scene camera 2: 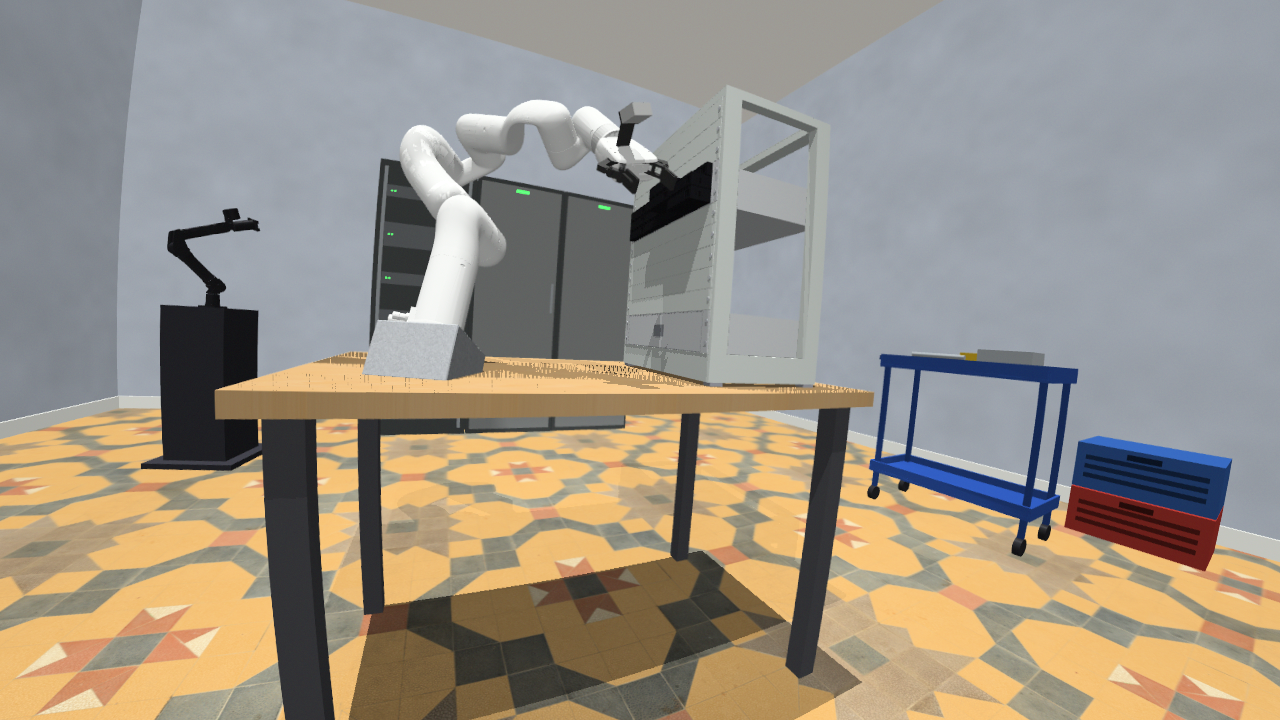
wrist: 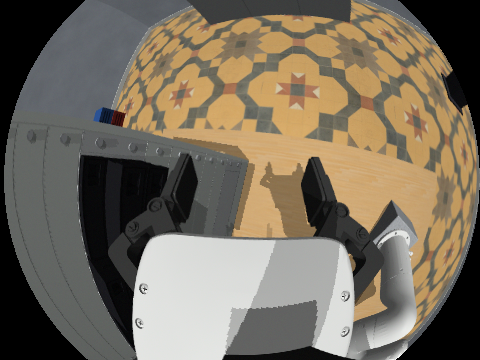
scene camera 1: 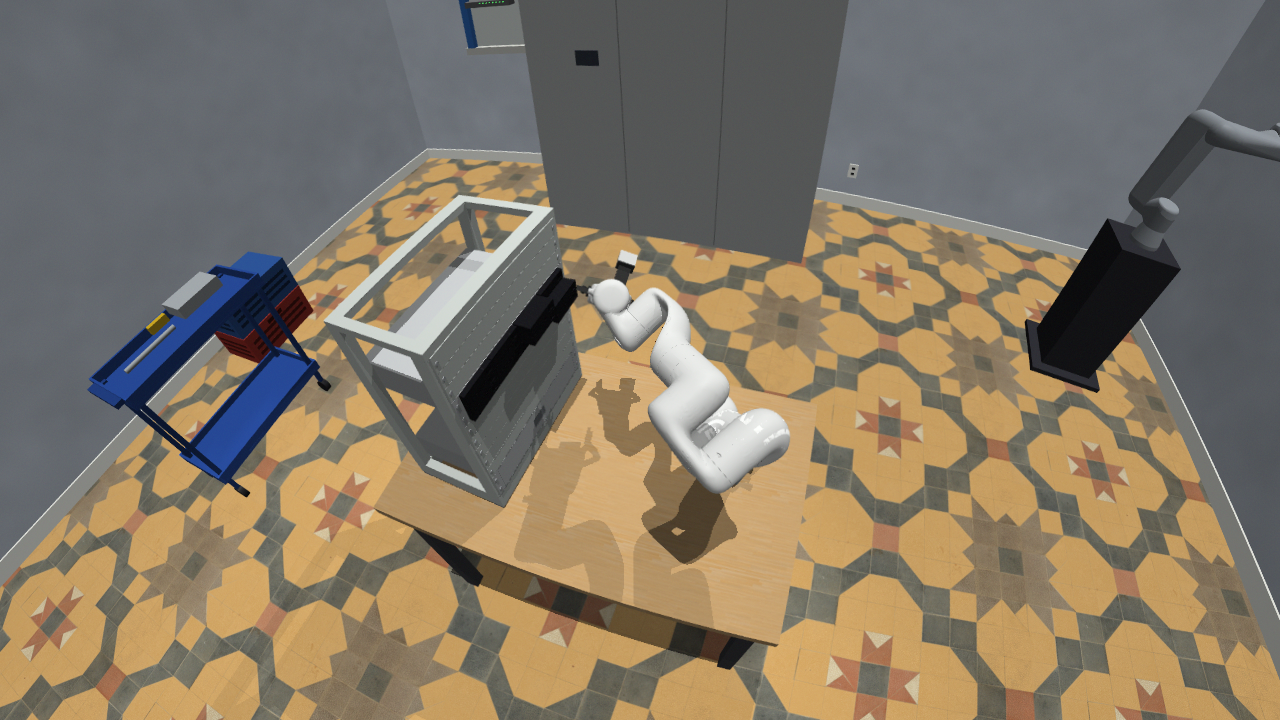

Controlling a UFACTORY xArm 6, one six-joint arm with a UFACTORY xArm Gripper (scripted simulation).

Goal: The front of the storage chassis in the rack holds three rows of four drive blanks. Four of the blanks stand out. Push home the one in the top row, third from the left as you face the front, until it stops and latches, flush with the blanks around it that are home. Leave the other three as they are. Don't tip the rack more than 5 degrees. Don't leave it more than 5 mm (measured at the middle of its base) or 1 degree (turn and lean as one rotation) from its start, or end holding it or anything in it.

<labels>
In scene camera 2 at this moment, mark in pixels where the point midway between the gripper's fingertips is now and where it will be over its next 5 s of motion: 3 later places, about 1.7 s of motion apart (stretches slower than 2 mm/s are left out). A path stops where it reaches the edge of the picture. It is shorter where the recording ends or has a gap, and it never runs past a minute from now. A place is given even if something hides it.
My gripper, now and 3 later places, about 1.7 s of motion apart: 656, 185; 667, 167; 621, 183; 644, 198
</labels>
